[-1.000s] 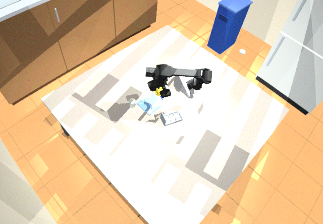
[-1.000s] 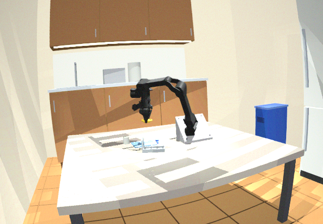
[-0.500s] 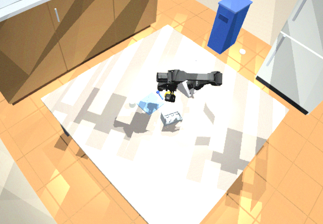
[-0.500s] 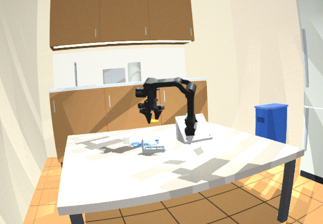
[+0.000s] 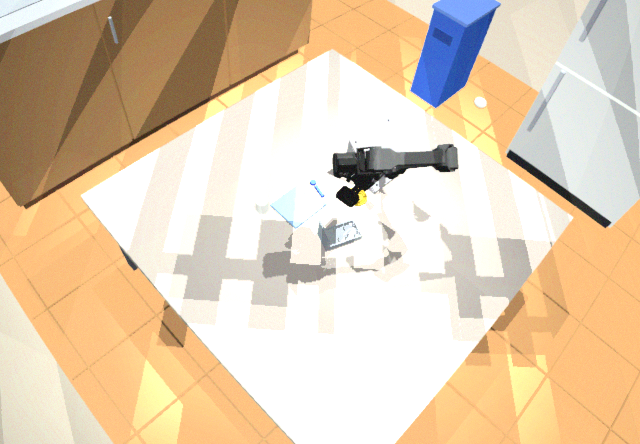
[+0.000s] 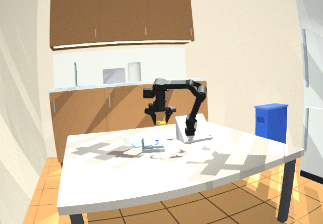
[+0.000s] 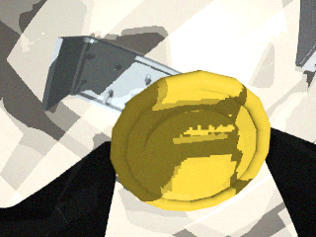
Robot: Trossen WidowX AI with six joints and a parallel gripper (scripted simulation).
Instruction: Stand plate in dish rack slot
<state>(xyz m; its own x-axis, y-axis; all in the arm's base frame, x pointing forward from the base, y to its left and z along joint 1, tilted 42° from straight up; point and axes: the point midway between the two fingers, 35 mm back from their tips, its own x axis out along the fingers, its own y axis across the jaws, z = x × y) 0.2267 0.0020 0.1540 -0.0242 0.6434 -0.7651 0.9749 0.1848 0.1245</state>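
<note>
My gripper tip is 140 mm above the grey dish rack, 50 mm short of it and 10 mm to the right of it. Round my gripper tip: yellow plate 10 mm above; blue spoon 200 mm to the right, 160 mm below, 10 mm behind; light blue mat 170 mm to the right, 160 mm below, 90 mm ahead.
</note>
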